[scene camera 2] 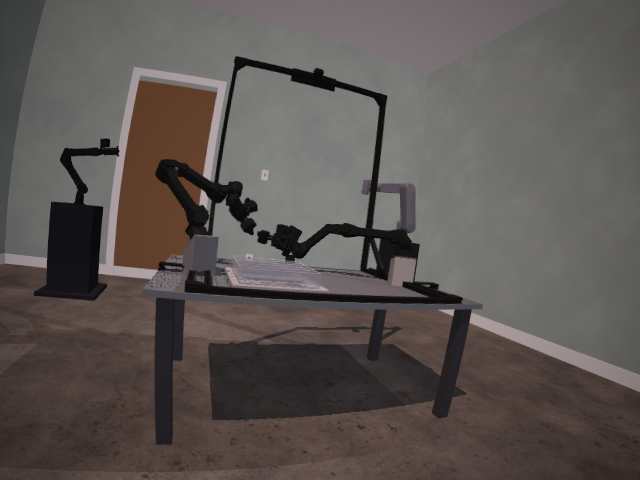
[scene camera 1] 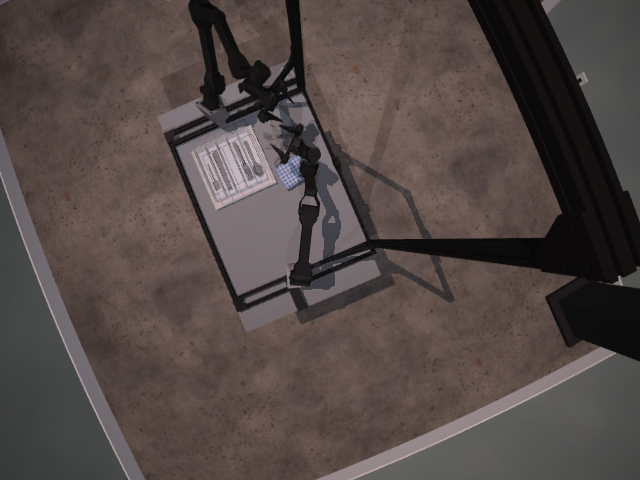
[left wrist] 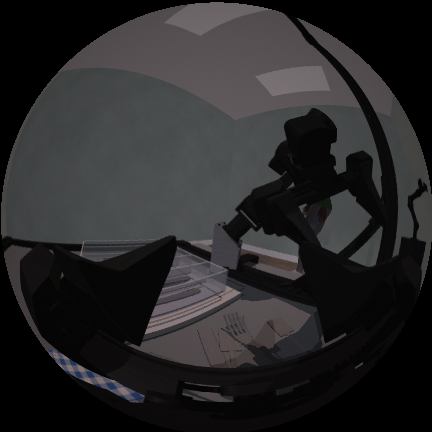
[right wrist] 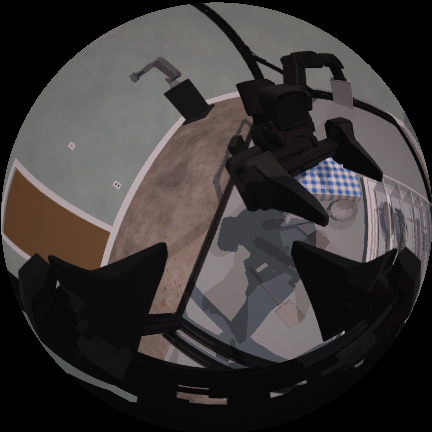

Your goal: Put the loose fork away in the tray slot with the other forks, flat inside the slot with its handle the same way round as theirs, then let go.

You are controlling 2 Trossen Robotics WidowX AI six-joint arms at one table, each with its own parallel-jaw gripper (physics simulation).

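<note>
The loose fork (left wrist: 235, 325) lies on the table beyond the left fingers, tines visible in the left wrist view, handle running into shadow. I cannot pick it out clearly in the other views. The clear cutlery tray (scene camera 1: 245, 193) (left wrist: 200, 313) (right wrist: 368, 225) holds long pieces in slots; their broad heads point to the lower end in scene camera 1. Which slot holds forks is too small to tell surely. My left gripper (scene camera 1: 276, 135) (right wrist: 362, 195) is open and empty above the table beside the tray. My right gripper (right wrist: 231, 249) is open and empty, higher up.
A blue checked cloth (scene camera 1: 289, 174) (left wrist: 95, 376) (right wrist: 332, 179) lies beside the tray. A round dish (right wrist: 342, 210) is next to it. A flat-ended utensil (left wrist: 281, 327) (right wrist: 289, 312) lies near the fork. The two grippers are close together. A black frame edges the table.
</note>
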